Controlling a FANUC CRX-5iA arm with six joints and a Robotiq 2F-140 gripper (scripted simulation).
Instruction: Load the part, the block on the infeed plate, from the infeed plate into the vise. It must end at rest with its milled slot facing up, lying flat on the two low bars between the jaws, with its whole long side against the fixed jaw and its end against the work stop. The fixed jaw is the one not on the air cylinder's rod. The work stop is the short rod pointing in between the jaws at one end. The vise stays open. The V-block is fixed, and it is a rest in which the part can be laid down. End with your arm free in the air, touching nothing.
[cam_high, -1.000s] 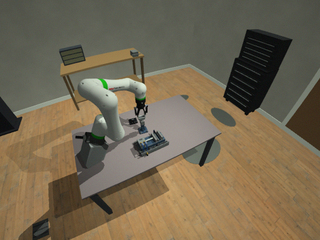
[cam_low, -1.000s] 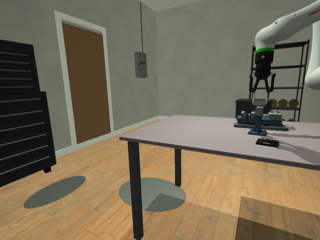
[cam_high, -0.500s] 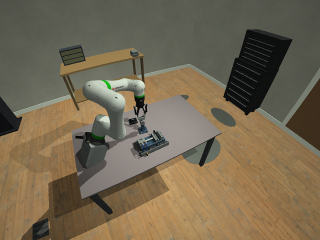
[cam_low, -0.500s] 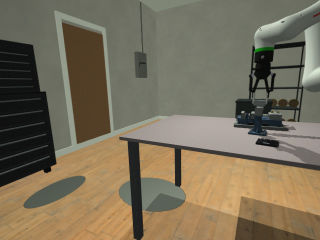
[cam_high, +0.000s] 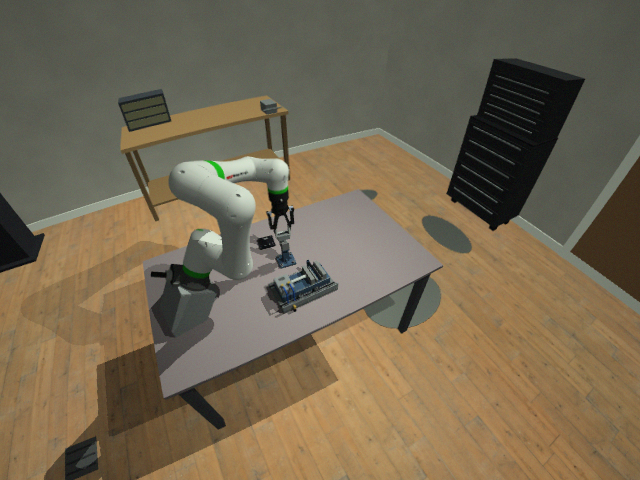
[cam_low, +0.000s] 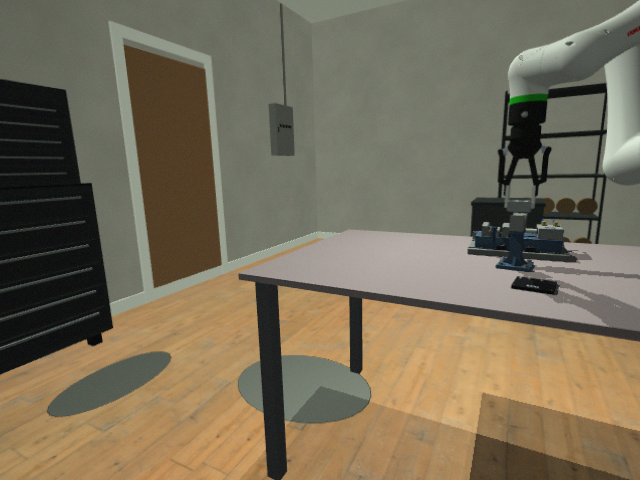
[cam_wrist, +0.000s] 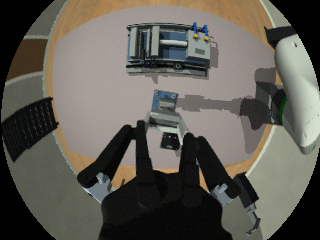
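The part is 2 cm below my hand. From my hand the other things lie so: air cylinder 9 cm behind, 22 cm to the right, 13 cm below; then vise 1 cm ahead, 21 cm to the right, 17 cm below; then black infeed plate 5 cm behind, 18 cm to the left, 21 cm below.
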